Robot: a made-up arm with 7 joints. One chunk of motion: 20 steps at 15 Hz.
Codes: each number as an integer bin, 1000 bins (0 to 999) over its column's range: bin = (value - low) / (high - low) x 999, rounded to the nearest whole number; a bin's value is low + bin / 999 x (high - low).
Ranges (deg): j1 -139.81..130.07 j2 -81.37..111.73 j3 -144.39..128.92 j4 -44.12..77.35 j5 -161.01..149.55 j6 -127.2..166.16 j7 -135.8..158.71
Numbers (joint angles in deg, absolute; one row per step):
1: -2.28 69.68 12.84 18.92 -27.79 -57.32 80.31
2: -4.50 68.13 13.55 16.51 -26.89 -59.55 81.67
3: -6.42 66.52 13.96 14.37 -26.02 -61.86 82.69
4: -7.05 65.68 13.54 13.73 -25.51 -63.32 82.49
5: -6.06 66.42 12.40 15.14 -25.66 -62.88 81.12
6: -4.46 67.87 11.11 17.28 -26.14 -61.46 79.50
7: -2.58 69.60 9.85 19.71 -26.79 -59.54 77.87
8: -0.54 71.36 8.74 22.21 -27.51 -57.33 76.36
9: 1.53 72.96 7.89 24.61 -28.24 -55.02 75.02
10: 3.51 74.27 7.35 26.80 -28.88 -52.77 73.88
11: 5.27 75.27 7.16 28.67 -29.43 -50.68 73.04
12: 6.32 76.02 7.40 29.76 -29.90 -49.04 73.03
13: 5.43 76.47 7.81 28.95 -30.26 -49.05 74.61
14: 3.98 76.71 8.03 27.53 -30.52 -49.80 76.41
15: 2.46 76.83 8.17 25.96 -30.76 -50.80 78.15
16: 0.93 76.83 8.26 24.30 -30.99 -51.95 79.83
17: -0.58 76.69 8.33 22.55 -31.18 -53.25 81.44
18: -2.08 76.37 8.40 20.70 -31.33 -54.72 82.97
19: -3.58 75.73 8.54 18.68 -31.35 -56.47 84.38
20: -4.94 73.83 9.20 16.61 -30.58 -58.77 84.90
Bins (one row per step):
1: 509 781 575 518 429 238 733
2: 501 773 577 499 431 230 738
3: 494 765 579 481 434 223 741
4: 491 761 577 476 436 218 740
5: 495 765 573 487 435 219 736
6: 501 772 568 505 434 224 730
7: 508 781 564 525 432 230 725
8: 516 790 560 546 429 238 720
9: 523 798 557 565 427 246 715
10: 531 805 555 583 425 253 711
11: 537 810 554 599 423 261 708
12: 541 814 555 608 422 266 708
13: 538 817 556 601 421 266 714
14: 532 818 557 589 420 264 720
15: 527 818 558 576 419 260 726
16: 521 818 558 563 418 256 731
17: 515 818 558 548 418 252 737
18: 510 816 558 533 417 247 742
19: 504 813 559 516 417 241 747
20: 499 803 561 499 420 233 749

